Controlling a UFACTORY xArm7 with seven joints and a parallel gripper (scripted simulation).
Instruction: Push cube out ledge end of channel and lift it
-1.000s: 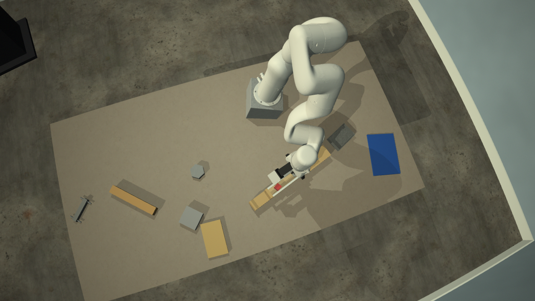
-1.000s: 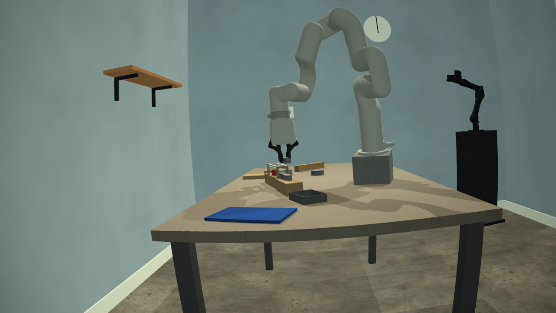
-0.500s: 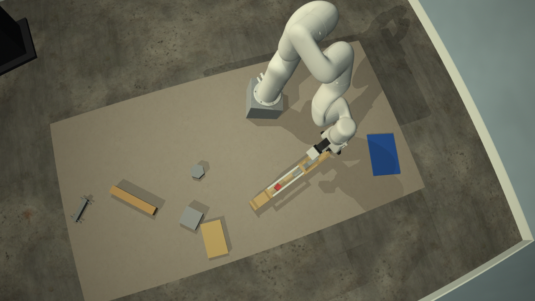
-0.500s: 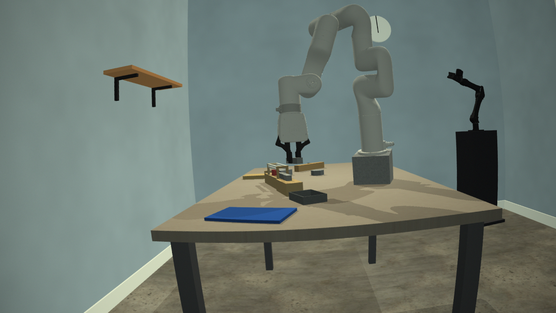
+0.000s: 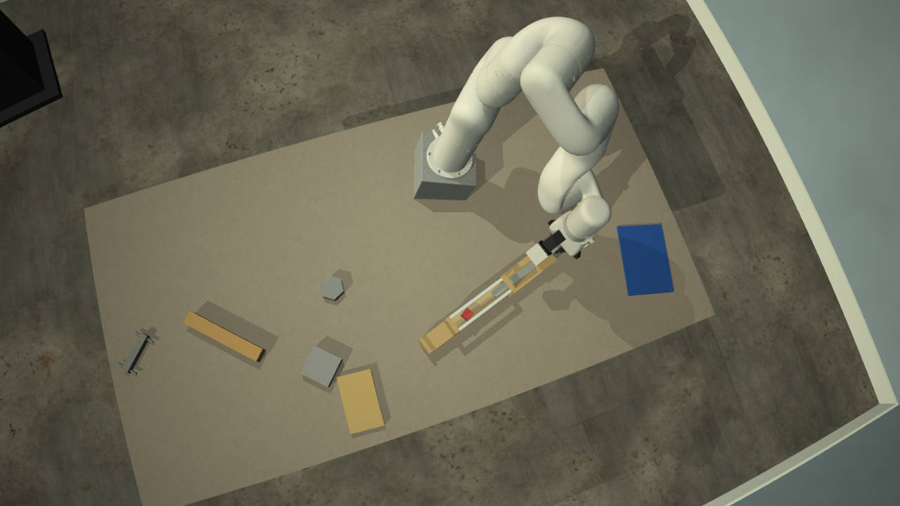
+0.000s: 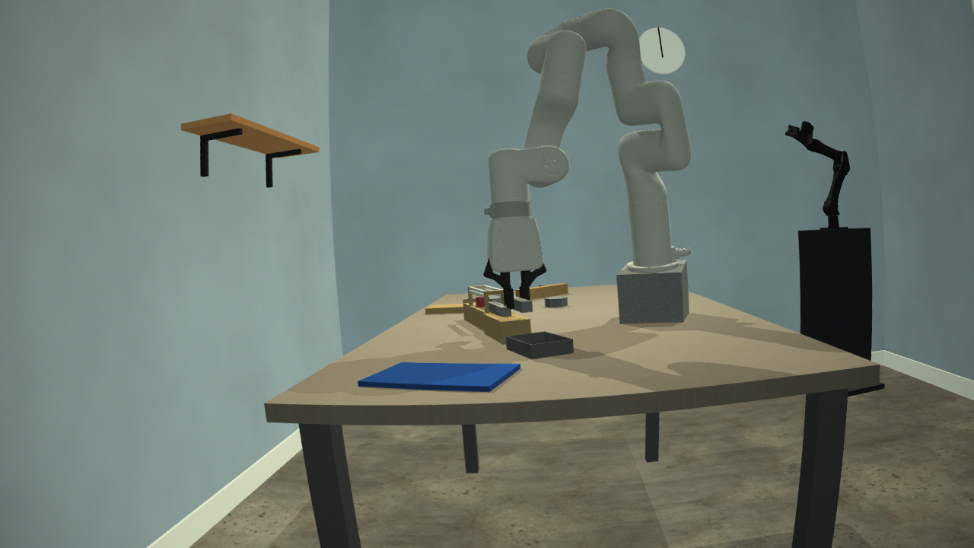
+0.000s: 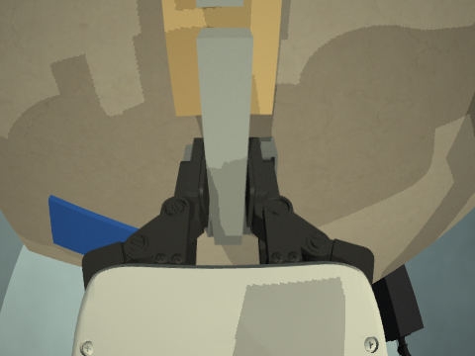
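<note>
My hand is 100 mm to the right of the dark tray, 80 mm above it and 20 mm past it. Also, from my hand: tan plate 650 mm to the right, 120 mm ahead, 80 mm below; then blue mat 260 mm to the left, 150 mm ahead, 90 mm below; then channel 270 mm to the right, 40 mm ahead, 30 mm below.
</note>
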